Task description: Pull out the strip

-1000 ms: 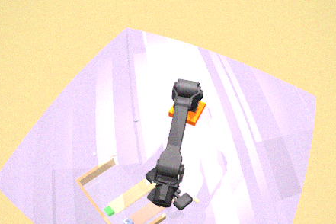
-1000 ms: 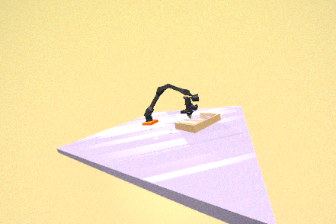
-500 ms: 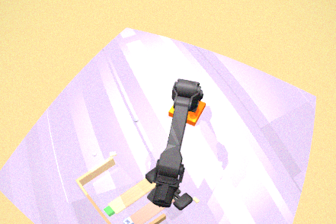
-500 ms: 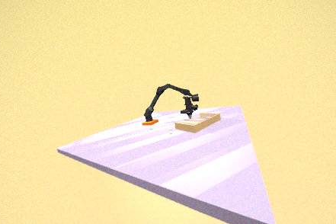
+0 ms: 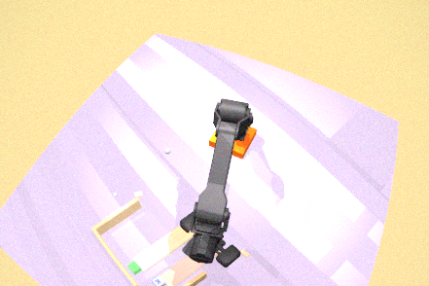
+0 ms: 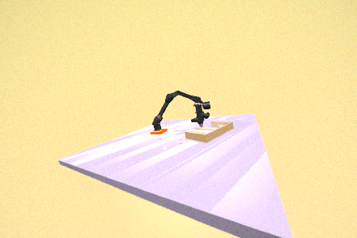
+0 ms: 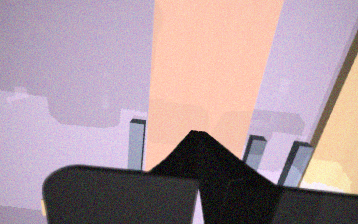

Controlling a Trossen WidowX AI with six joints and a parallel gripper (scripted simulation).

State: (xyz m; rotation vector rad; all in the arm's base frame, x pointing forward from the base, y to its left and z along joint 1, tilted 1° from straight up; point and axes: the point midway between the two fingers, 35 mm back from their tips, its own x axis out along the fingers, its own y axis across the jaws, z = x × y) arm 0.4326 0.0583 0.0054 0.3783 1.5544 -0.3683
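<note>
Right now my gripper tip is 80 mm short of the peach-orange strip and 40 mm to the left of it. Round my gripper tip: tan block: 20 mm behind, 100 mm to the left; then pale blue cube marked k: 170 mm ahead, 90 mm to the right, 20 mm above.
</note>
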